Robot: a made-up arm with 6 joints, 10 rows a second.
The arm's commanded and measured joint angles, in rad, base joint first. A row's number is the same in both.
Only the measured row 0 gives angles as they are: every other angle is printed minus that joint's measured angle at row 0.
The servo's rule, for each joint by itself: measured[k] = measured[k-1] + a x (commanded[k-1-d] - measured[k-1]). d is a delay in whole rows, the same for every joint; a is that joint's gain. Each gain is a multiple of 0.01, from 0.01 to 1. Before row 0 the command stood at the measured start. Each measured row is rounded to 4 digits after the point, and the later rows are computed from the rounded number. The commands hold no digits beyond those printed.
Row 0, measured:
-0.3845, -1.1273, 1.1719, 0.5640, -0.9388, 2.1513
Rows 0 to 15, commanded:
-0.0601, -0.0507, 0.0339, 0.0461, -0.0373, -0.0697
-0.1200, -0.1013, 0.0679, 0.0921, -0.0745, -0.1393
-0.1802, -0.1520, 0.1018, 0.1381, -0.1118, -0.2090
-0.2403, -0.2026, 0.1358, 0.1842, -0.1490, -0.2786
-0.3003, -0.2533, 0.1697, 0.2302, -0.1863, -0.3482
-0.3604, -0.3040, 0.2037, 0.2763, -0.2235, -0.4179
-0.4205, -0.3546, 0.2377, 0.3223, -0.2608, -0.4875
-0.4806, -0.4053, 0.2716, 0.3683, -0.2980, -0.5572
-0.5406, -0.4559, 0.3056, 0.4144, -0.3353, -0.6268
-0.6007, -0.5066, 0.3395, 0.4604, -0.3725, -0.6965
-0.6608, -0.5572, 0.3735, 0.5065, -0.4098, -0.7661
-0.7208, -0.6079, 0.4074, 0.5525, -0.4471, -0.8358
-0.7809, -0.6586, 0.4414, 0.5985, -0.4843, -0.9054
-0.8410, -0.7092, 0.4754, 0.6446, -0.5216, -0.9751
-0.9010, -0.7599, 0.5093, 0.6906, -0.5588, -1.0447
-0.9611, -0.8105, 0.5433, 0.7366, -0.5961, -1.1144
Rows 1 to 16, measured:
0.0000, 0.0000, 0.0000, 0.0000, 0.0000, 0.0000
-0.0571, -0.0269, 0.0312, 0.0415, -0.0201, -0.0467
-0.1169, -0.0663, 0.0650, 0.0870, -0.0495, -0.1087
-0.1770, -0.1117, 0.0989, 0.1330, -0.0831, -0.1759
-0.2371, -0.1599, 0.1328, 0.1791, -0.1187, -0.2447
-0.2971, -0.2094, 0.1667, 0.2251, -0.1552, -0.3140
-0.3572, -0.2595, 0.2007, 0.2712, -0.1921, -0.3836
-0.4173, -0.3099, 0.2347, 0.3172, -0.2292, -0.4532
-0.4774, -0.3605, 0.2686, 0.3632, -0.2664, -0.5229
-0.5374, -0.4111, 0.3026, 0.4093, -0.3036, -0.5925
-0.5975, -0.4617, 0.3365, 0.4553, -0.3408, -0.6622
-0.6576, -0.5123, 0.3705, 0.5014, -0.3781, -0.7318
-0.7176, -0.5630, 0.4044, 0.5474, -0.4154, -0.8015
-0.7777, -0.6137, 0.4384, 0.5934, -0.4526, -0.8711
-0.8378, -0.6643, 0.4724, 0.6395, -0.4899, -0.9408
-0.8978, -0.7150, 0.5063, 0.6855, -0.5271, -1.0104
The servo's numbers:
d 1
a 0.95 0.53 0.92 0.90 0.54 0.67

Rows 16 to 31, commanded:
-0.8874, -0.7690, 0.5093, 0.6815, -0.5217, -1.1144
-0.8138, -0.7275, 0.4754, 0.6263, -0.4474, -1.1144
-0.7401, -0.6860, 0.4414, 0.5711, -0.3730, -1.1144
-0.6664, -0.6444, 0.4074, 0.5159, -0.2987, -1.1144
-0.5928, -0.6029, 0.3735, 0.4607, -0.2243, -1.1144
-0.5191, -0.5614, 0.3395, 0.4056, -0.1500, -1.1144
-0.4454, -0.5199, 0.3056, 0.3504, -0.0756, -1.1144
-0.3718, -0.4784, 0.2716, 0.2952, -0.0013, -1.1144
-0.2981, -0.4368, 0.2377, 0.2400, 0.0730, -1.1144
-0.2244, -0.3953, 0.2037, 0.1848, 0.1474, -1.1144
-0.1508, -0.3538, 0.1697, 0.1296, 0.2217, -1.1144
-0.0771, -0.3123, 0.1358, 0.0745, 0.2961, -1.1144
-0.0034, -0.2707, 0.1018, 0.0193, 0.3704, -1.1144
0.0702, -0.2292, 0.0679, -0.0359, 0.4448, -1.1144
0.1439, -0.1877, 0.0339, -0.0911, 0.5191, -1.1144
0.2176, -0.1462, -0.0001, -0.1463, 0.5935, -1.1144
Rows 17 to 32, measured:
-0.9579, -0.7656, 0.5403, 0.7315, -0.5644, -1.0801
-0.8909, -0.7674, 0.5118, 0.6865, -0.5413, -1.1031
-0.8177, -0.7463, 0.4783, 0.6323, -0.4906, -1.1107
-0.7440, -0.7143, 0.4444, 0.5772, -0.4271, -1.1132
-0.6703, -0.6773, 0.4104, 0.5220, -0.3578, -1.1140
-0.5967, -0.6379, 0.3765, 0.4668, -0.2857, -1.1143
-0.5230, -0.5974, 0.3425, 0.4117, -0.2124, -1.1144
-0.4493, -0.5563, 0.3086, 0.3565, -0.1385, -1.1144
-0.3757, -0.5150, 0.2746, 0.3013, -0.0644, -1.1144
-0.3020, -0.4736, 0.2407, 0.2461, 0.0098, -1.1144
-0.2283, -0.4321, 0.2067, 0.1909, 0.0841, -1.1144
-0.1547, -0.3906, 0.1727, 0.1357, 0.1584, -1.1144
-0.0810, -0.3491, 0.1388, 0.0806, 0.2328, -1.1144
-0.0073, -0.3075, 0.1048, 0.0254, 0.3071, -1.1144
0.0663, -0.2660, 0.0709, -0.0298, 0.3815, -1.1144
0.1400, -0.2245, 0.0369, -0.0850, 0.4558, -1.1144

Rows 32 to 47, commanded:
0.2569, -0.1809, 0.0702, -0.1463, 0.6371, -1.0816
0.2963, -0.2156, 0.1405, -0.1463, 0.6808, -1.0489
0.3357, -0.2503, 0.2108, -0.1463, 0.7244, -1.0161
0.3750, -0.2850, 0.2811, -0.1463, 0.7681, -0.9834
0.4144, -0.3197, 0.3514, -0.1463, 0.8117, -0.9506
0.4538, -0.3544, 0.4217, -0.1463, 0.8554, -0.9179
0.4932, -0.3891, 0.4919, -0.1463, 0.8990, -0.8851
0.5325, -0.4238, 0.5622, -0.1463, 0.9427, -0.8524
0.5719, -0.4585, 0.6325, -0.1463, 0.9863, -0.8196
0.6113, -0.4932, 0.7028, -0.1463, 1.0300, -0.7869
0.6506, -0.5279, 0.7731, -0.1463, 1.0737, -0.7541
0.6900, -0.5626, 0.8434, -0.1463, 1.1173, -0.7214
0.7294, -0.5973, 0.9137, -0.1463, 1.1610, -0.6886
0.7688, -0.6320, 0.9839, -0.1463, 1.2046, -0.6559
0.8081, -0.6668, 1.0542, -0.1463, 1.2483, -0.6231
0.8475, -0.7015, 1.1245, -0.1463, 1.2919, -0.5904
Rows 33 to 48, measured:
0.2137, -0.1830, 0.0029, -0.1402, 0.5302, -1.1144
0.2547, -0.1819, 0.0648, -0.1457, 0.5879, -1.0924
0.2942, -0.1998, 0.1344, -0.1462, 0.6381, -1.0633
0.3336, -0.2266, 0.2047, -0.1463, 0.6847, -1.0317
0.3729, -0.2576, 0.2750, -0.1463, 0.7297, -0.9993
0.4123, -0.2905, 0.3453, -0.1463, 0.7740, -0.9667
0.4517, -0.3244, 0.4156, -0.1463, 0.8180, -0.9340
0.4911, -0.3587, 0.4858, -0.1463, 0.8617, -0.9012
0.5304, -0.3932, 0.5561, -0.1463, 0.9054, -0.8685
0.5698, -0.4278, 0.6264, -0.1463, 0.9491, -0.8357
0.6092, -0.4625, 0.6967, -0.1463, 0.9928, -0.8030
0.6485, -0.4972, 0.7670, -0.1463, 1.0365, -0.7702
0.6879, -0.5319, 0.8373, -0.1463, 1.0801, -0.7375
0.7273, -0.5666, 0.9076, -0.1463, 1.1238, -0.7047
0.7667, -0.6013, 0.9778, -0.1463, 1.1674, -0.6720
0.8060, -0.6360, 1.0481, -0.1463, 1.2111, -0.6392

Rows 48 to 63, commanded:
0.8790, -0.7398, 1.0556, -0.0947, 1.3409, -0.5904
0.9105, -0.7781, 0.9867, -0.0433, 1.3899, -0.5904
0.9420, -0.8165, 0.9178, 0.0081, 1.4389, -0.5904
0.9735, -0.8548, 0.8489, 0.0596, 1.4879, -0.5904
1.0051, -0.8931, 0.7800, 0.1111, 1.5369, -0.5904
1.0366, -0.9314, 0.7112, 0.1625, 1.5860, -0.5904
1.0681, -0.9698, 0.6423, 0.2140, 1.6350, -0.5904
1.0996, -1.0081, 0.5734, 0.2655, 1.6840, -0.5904
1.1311, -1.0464, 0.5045, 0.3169, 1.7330, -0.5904
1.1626, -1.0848, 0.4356, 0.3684, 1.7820, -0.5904
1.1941, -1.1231, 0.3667, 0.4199, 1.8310, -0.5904
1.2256, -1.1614, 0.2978, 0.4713, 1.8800, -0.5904
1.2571, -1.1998, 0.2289, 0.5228, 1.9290, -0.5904
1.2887, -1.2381, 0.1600, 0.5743, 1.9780, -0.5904
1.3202, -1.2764, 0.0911, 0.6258, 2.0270, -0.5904
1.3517, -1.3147, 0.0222, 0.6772, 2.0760, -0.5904
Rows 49 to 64, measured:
0.8454, -0.6707, 1.1184, -0.1463, 1.2547, -0.6065
0.8773, -0.7073, 1.0606, -0.0999, 1.3012, -0.5957
0.9088, -0.7448, 0.9926, -0.0490, 1.3491, -0.5921
0.9403, -0.7828, 0.9238, 0.0024, 1.3976, -0.5910
0.9718, -0.8210, 0.8549, 0.0539, 1.4464, -0.5906
1.0034, -0.8592, 0.7860, 0.1054, 1.4953, -0.5905
1.0349, -0.8975, 0.7172, 0.1568, 1.5443, -0.5904
1.0664, -0.9358, 0.6483, 0.2083, 1.5933, -0.5904
1.0979, -0.9741, 0.5794, 0.2598, 1.6423, -0.5904
1.1294, -1.0124, 0.5105, 0.3112, 1.6913, -0.5904
1.1609, -1.0508, 0.4416, 0.3627, 1.7403, -0.5904
1.1924, -1.0891, 0.3727, 0.4142, 1.7893, -0.5904
1.2239, -1.1274, 0.3038, 0.4656, 1.8383, -0.5904
1.2554, -1.1658, 0.2349, 0.5171, 1.8873, -0.5904
1.2870, -1.2041, 0.1660, 0.5686, 1.9363, -0.5904
1.3185, -1.2424, 0.0971, 0.6201, 1.9853, -0.5904

